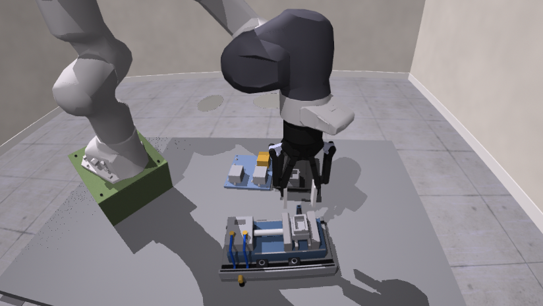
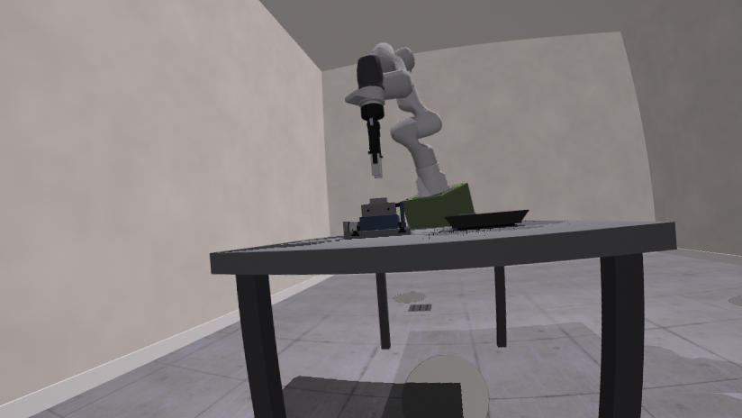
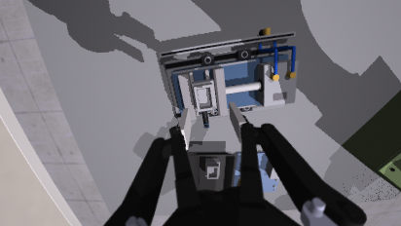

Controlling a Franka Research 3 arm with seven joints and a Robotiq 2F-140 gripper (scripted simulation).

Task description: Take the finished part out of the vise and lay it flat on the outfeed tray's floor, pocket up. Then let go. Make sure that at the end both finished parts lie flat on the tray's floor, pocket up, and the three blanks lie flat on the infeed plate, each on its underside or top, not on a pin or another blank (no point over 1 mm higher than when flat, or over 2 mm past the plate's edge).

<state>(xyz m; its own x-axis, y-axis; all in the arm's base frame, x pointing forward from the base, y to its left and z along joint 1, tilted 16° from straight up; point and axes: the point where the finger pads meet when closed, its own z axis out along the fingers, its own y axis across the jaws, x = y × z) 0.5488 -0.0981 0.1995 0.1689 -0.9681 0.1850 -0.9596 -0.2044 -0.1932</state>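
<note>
Now: the vise 6 cm behind my hand, 1 cm to the right of it and 18 cm below it. Round my hand: orange block (16 cm behind, 36 cm to the left, 19 cm below); blue fixture plate (20 cm behind, 31 cm to the left, 21 cm below).
</note>
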